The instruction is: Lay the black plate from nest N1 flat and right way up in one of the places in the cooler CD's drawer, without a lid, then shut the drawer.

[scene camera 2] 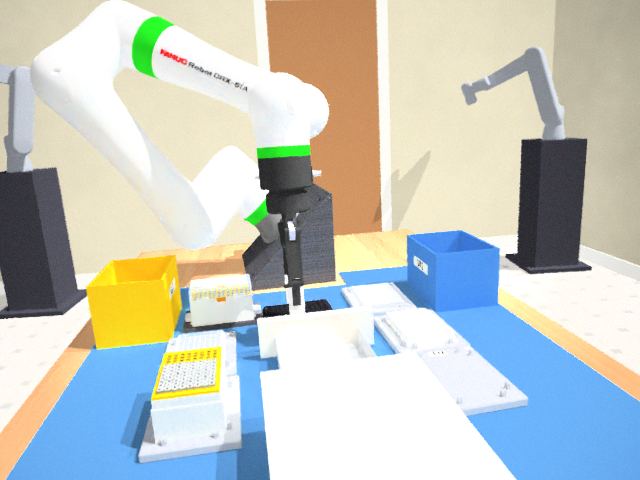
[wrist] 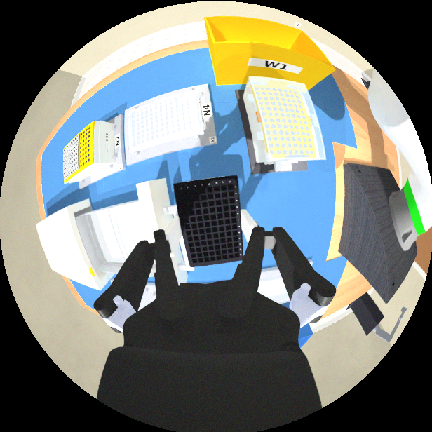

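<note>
The black plate (scene camera 2: 319,305) (wrist: 212,225) is between the fingers of my gripper (scene camera 2: 296,304) (wrist: 210,221), which is shut on it. Its well openings face up in the wrist view. In the scene view the plate looks about level, beyond the drawer's front panel (scene camera 2: 315,330) (wrist: 157,202), which hides its lower part. The plate is outside the drawer, close to the panel. The cooler's white drawer (scene camera 2: 305,347) (wrist: 112,230) stands open from the cooler CD (scene camera 2: 361,408) (wrist: 60,245). The places inside it are hard to make out.
A clear box with a yellowish rack (scene camera 2: 222,304) (wrist: 285,120), the yellow bin W1 (scene camera 2: 134,304) (wrist: 235,70), a white plate (wrist: 165,117) on N4 and a yellow-topped rack (scene camera 2: 188,374) (wrist: 80,152) stand on one side. Nests and a blue bin (scene camera 2: 454,273) stand on the other.
</note>
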